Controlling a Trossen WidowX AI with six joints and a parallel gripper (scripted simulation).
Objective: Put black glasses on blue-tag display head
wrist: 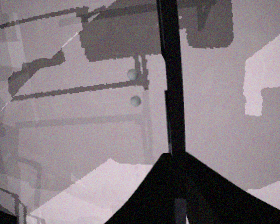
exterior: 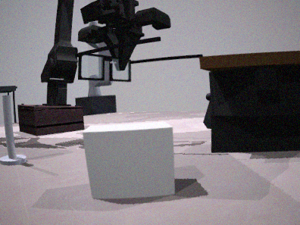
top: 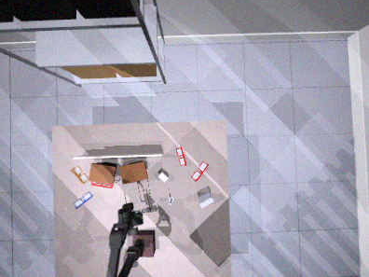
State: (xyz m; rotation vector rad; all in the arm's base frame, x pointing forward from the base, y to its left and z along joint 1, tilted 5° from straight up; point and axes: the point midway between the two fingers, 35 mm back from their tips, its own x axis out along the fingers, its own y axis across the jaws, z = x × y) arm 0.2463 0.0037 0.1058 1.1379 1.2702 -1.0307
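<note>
Right now the display head is 23 cm ahead of my gripper tip and 6 cm below it. Also, from my gripper tip: grey box 4 cm ahead, 48 cm to the right, 7 cm below; thin post 3 cm ahead, 24 cm to the right, 10 cm below; white box 20 cm ahead, 19 cm to the right, 10 cm below.
</note>
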